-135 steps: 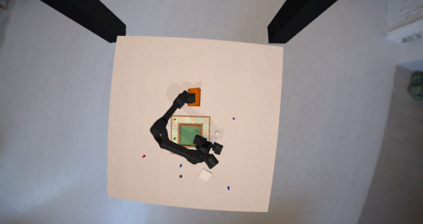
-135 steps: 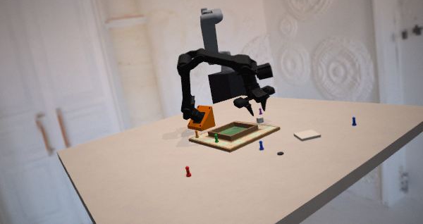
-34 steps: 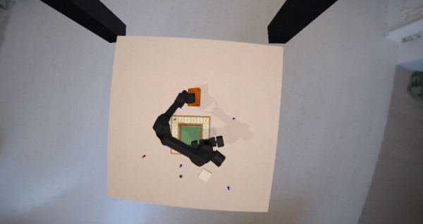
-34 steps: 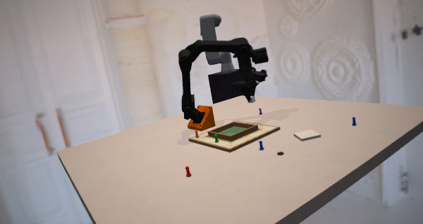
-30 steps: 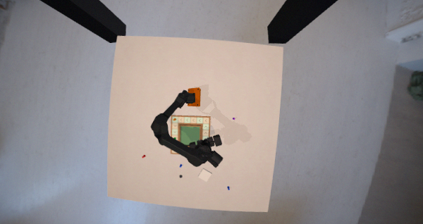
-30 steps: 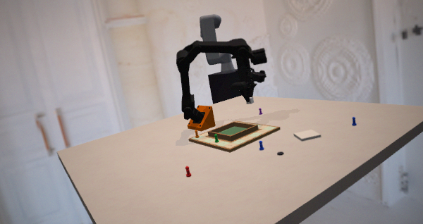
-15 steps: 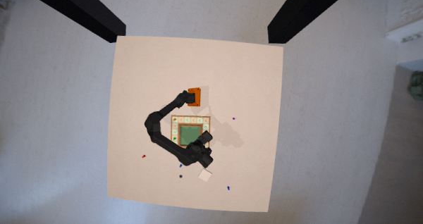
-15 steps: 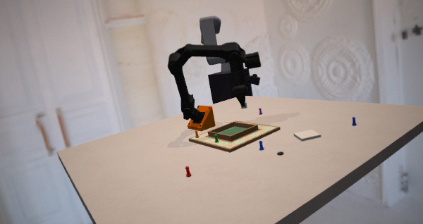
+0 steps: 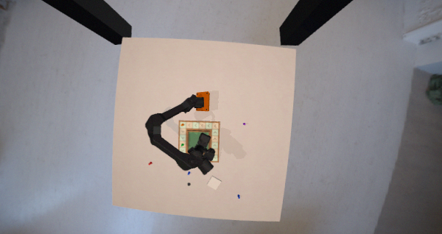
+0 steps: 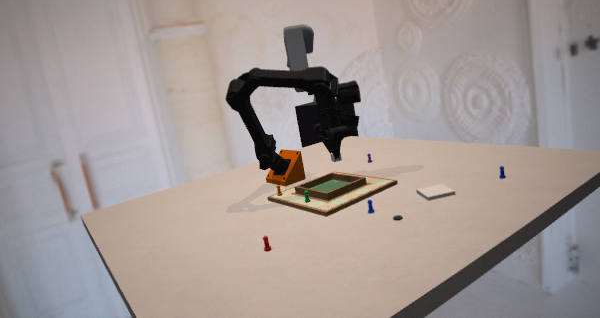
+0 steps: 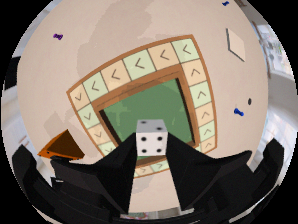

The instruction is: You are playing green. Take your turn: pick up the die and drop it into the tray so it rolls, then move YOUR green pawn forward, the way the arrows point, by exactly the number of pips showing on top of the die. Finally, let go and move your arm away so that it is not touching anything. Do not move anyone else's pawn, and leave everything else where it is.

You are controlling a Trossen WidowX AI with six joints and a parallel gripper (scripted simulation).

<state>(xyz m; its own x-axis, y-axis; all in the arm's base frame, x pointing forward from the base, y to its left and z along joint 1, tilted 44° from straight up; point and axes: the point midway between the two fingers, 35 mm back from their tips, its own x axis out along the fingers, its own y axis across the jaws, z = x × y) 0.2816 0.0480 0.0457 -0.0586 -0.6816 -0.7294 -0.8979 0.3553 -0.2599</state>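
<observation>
Now: the green pawn 10 mm ahead of my gripper tip, 150 mm to the right of it and 80 mm below it. Round my gripper tip: green-floored tray 10 mm behind, 30 mm to the right, 100 mm below; orange pawn 130 mm behind, 140 mm to the right, 80 mm below; white die right at my gripper tip.
</observation>
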